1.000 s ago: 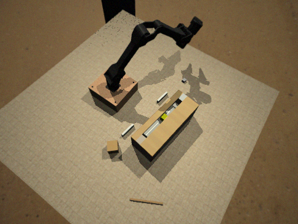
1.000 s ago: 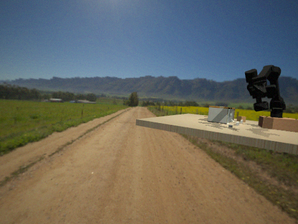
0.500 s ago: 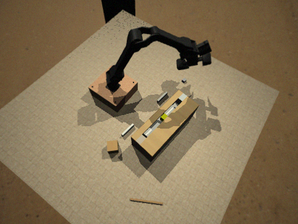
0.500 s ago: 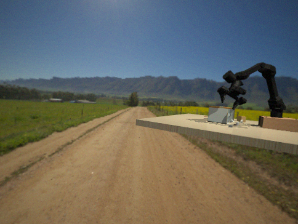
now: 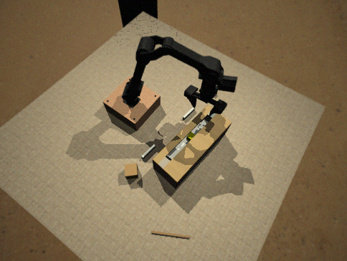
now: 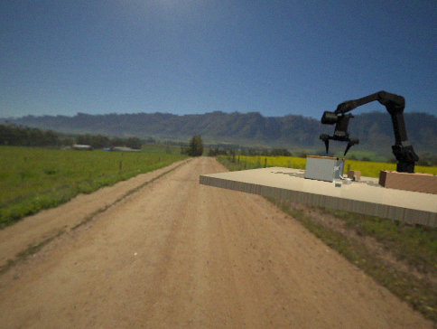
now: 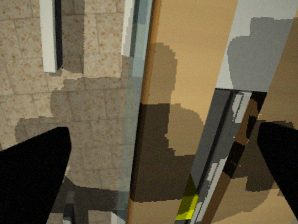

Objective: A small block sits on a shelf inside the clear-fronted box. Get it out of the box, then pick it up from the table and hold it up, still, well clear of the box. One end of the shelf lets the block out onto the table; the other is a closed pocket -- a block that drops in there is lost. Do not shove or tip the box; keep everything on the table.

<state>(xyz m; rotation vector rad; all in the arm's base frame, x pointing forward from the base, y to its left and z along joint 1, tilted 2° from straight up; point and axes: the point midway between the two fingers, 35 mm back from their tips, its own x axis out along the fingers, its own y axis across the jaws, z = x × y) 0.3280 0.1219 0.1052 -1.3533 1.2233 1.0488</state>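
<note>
Now: the yellow block 11 cm to the right of my gripper tip, 6 cm below it and 2 cm ahead of it. The rest, counted from my gripper tip: grey piece (23 cm to the left, 14 cm below, 3 cm behind); tan cube (39 cm to the right, 12 cm below, 12 cm behind); clear-fronted wooden box (13 cm to the right, 8 cm below, 1 cm ahead).
</note>
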